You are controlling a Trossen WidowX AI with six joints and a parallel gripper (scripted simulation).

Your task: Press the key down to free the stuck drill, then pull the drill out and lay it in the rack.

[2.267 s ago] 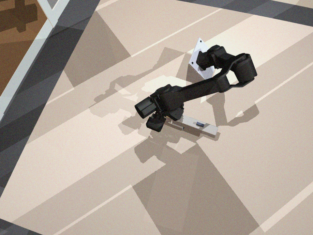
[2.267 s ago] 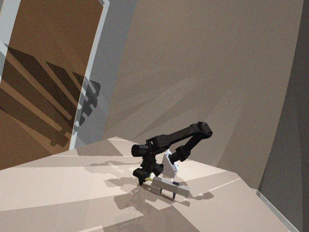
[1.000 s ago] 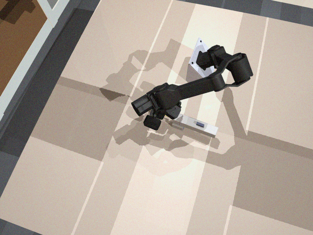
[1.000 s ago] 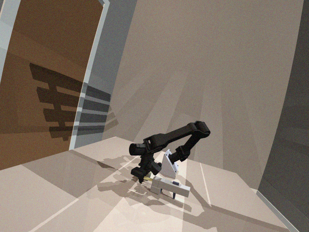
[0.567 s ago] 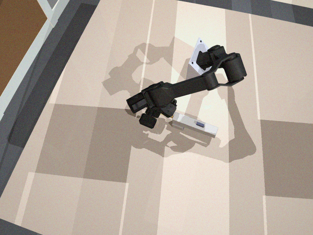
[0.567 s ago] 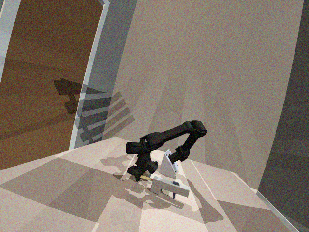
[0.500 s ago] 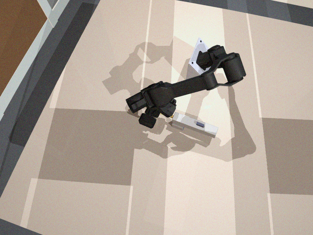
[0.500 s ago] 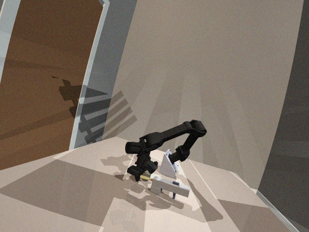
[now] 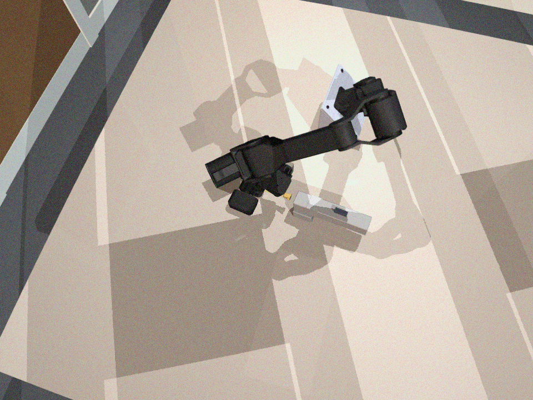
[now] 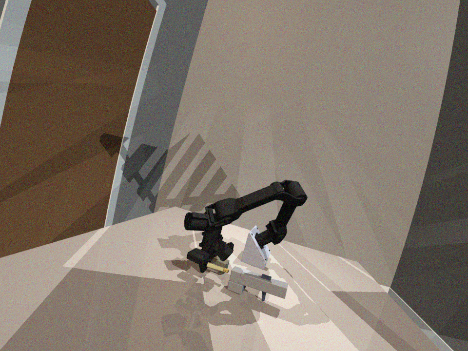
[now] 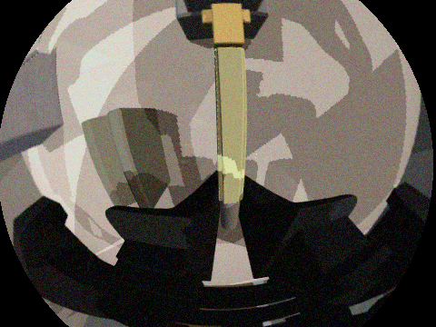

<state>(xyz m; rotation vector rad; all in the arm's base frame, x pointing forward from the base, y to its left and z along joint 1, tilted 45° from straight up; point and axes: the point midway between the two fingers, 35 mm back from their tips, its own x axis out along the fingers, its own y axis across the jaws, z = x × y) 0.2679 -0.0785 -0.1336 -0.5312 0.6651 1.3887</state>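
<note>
My gripper tip is now 40 mm to the right of the drill and 40 mm below it. From my gripper tip the other things lie so: olive rack 70 mm behind, 30 mm to the left, 10 mm above; then grey block 190 mm to the left, 40 mm above, 20 mm ahead; then dark blue key 220 mm to the left, 50 mm above, 20 mm ahead.
</note>
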